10 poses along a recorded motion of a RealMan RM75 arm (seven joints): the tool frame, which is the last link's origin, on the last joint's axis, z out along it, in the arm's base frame.
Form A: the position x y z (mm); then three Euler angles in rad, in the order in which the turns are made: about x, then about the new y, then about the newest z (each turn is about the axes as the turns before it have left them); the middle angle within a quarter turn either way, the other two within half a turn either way.
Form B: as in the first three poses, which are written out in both.
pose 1, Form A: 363.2 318.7 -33.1 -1.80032 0.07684 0.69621
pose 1, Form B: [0.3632 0.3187 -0.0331], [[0.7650 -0.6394 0.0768], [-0.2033 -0.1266 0.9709], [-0.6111 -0.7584 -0.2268]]
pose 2, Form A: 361.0 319.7 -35.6 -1.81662 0.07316 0.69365
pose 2, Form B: [0.3610 0.3197 -0.0356], [[0.7669 -0.6376 0.0731], [-0.2101 -0.1418 0.9673], [-0.6064 -0.7572 -0.2427]]
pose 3, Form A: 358.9 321.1 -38.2 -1.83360 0.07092 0.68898
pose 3, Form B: [0.3589 0.3211 -0.0382], [[0.7700 -0.6342 0.0709], [-0.2180 -0.1570 0.9632], [-0.5997 -0.7571 -0.2591]]
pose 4, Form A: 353.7 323.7 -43.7 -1.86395 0.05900 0.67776
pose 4, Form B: [0.3537 0.3237 -0.0437], [[0.7776 -0.6260 0.0590], [-0.2252 -0.1897 0.9557], [-0.5870 -0.7564 -0.2885]]
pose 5, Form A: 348.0 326.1 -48.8 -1.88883 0.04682 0.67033
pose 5, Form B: [0.3480 0.3261 -0.0488], [[0.7828 -0.6206 0.0468], [-0.2291 -0.2174 0.9488], [-0.5786 -0.7534 -0.3124]]
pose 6, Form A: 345.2 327.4 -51.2 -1.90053 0.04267 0.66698
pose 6, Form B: [0.3452 0.3274 -0.0512], [[0.7850 -0.6181 0.0427], [-0.2320 -0.2294 0.9453], [-0.5744 -0.7519 -0.3235]]
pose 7, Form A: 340.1 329.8 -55.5 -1.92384 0.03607 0.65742
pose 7, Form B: [0.3401 0.3298 -0.0555], [[0.7911 -0.6107 0.0361], [-0.2381 -0.2530 0.9377], [-0.5635 -0.7504 -0.3455]]
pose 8, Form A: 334.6 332.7 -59.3 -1.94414 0.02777 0.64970
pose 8, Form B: [0.3346 0.3327 -0.0593], [[0.7960 -0.6047 0.0278], [-0.2412 -0.2748 0.9308], [-0.5552 -0.7475 -0.3646]]
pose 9, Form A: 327.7 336.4 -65.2 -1.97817 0.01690 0.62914
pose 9, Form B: [0.3277 0.3364 -0.0652], [[0.8084 -0.5884 0.0169], [-0.2457 -0.3112 0.9180], [-0.5349 -0.7463 -0.3961]]
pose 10, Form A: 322.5 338.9 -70.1 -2.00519 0.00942 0.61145
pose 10, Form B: [0.3225 0.3389 -0.0701], [[0.8188 -0.5740 0.0094], [-0.2486 -0.3397 0.9071], [-0.5175 -0.7450 -0.4208]]
